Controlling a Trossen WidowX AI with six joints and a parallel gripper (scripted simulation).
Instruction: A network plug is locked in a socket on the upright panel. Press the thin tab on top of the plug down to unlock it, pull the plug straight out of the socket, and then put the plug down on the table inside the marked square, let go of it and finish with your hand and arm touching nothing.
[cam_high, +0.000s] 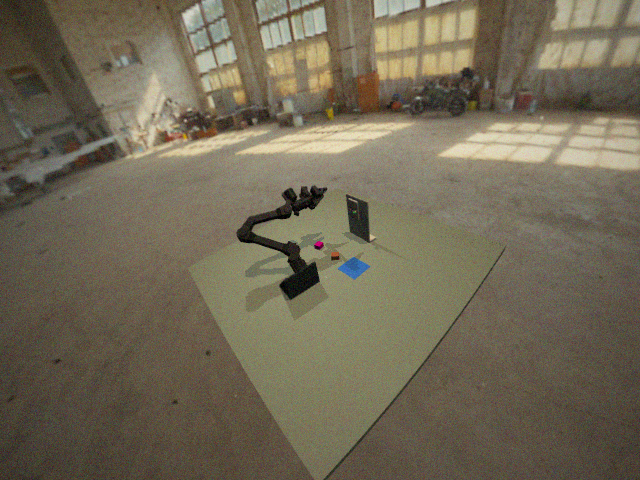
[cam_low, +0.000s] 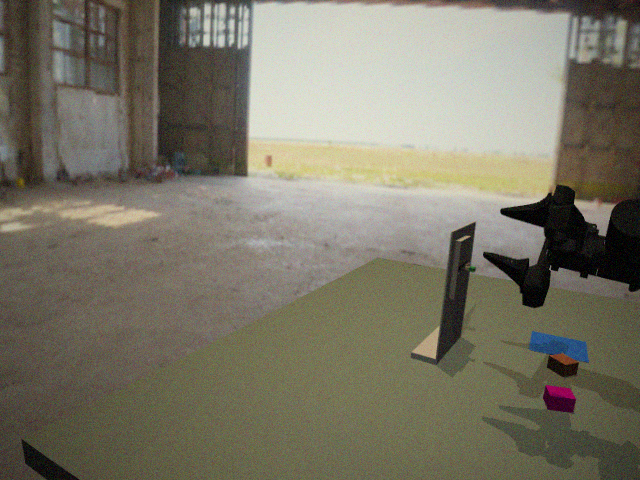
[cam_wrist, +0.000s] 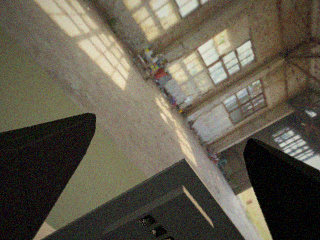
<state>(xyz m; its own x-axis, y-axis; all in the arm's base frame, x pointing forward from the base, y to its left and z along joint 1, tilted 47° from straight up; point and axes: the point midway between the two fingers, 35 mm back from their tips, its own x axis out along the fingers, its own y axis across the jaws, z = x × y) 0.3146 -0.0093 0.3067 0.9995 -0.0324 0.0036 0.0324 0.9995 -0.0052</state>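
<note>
Right now my gripper tip is 160 mm to the left of the green network plug, 100 mm above it and 80 mm short of it. Round my gripper tip: blue marked square (330 mm to the right, 280 mm below, 110 mm behind); then grey upright panel (170 mm below, 150 mm to the right, 100 mm ahead).
</note>
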